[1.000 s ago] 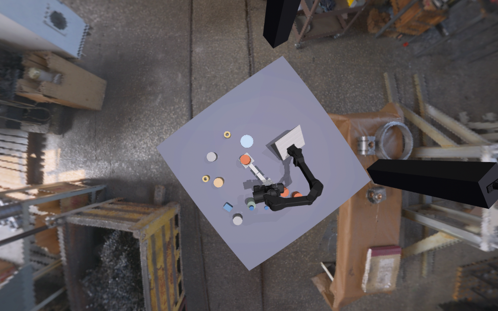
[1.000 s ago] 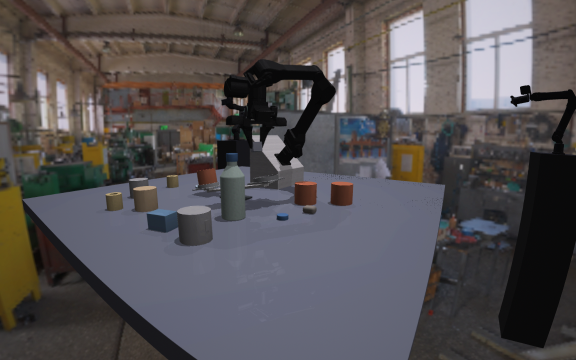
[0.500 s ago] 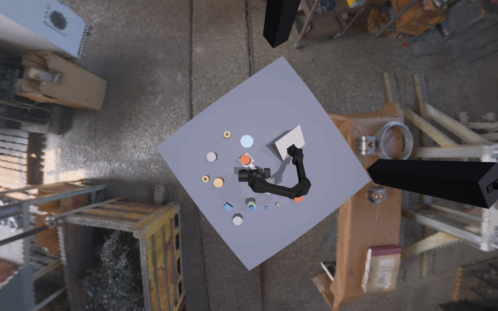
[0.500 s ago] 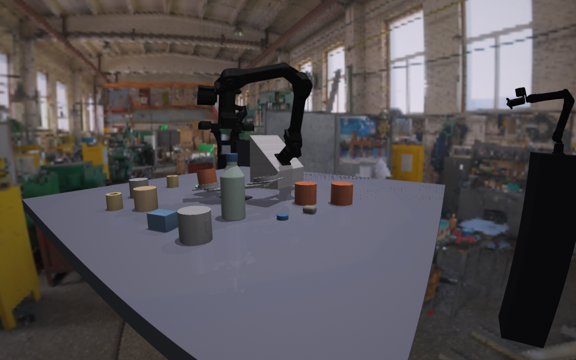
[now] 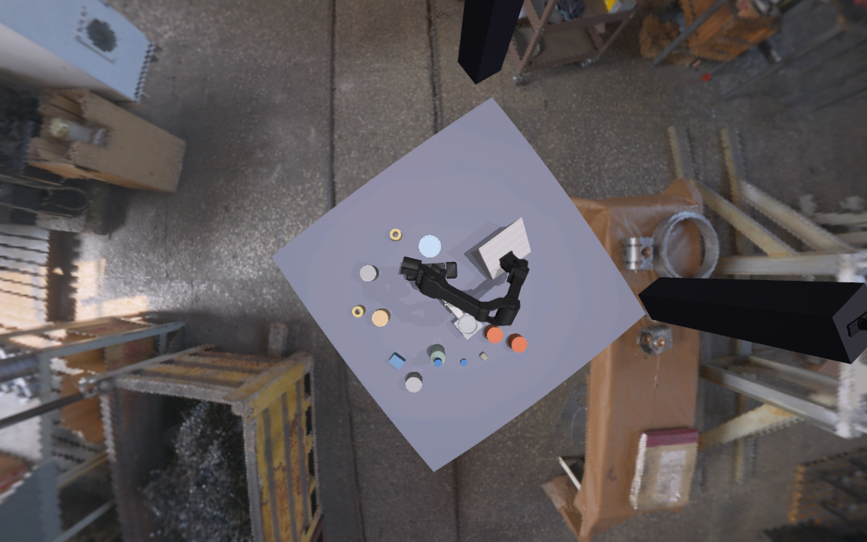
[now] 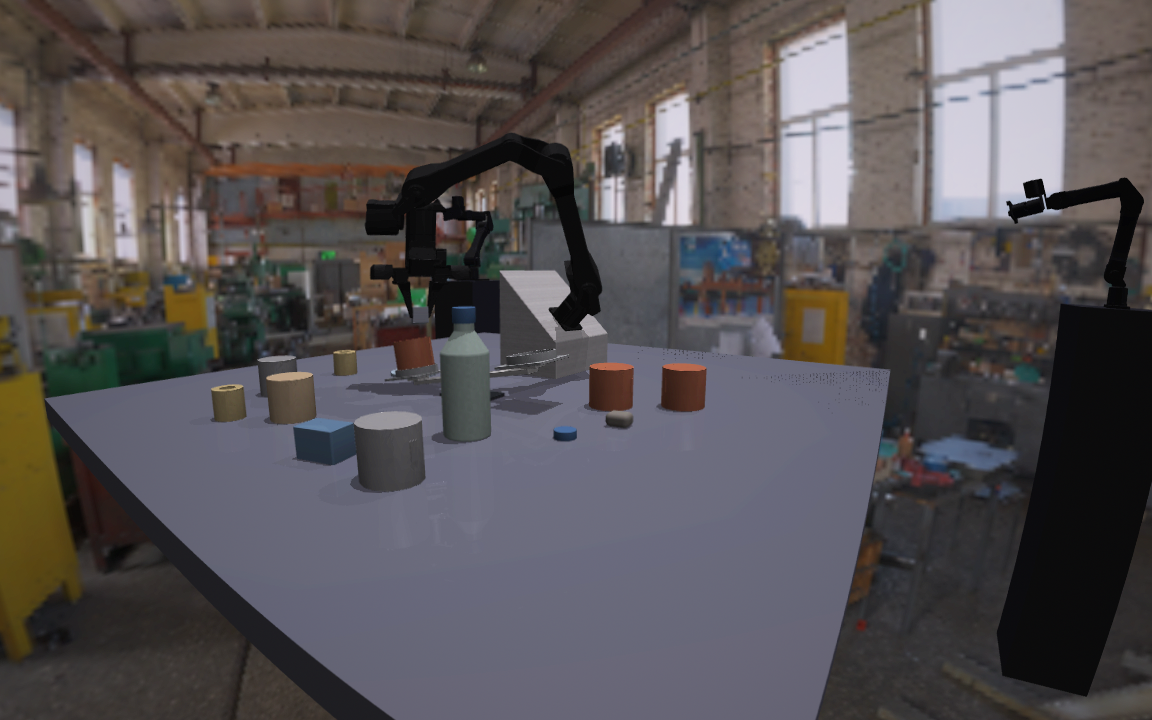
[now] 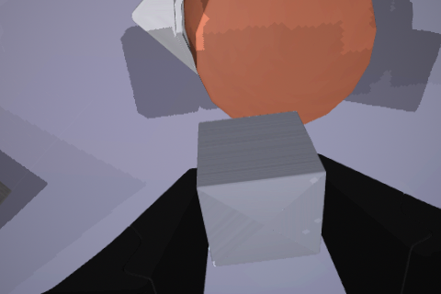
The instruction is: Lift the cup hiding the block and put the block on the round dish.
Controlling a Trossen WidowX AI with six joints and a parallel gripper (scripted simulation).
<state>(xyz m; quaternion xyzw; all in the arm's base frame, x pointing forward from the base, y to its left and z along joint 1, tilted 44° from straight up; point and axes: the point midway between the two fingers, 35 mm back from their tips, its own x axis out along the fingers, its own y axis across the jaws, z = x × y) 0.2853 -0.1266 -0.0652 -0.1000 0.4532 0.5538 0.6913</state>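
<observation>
The round pale blue dish is 6 cm behind my gripper tip, 9 cm to the right of it and 13 cm below it. Round my gripper tip: grey block (right at my gripper tip); balance (2 cm ahead, 15 cm to the left, 10 cm below); balance beam (2 cm ahead, 15 cm to the left, 9 cm below).
</observation>
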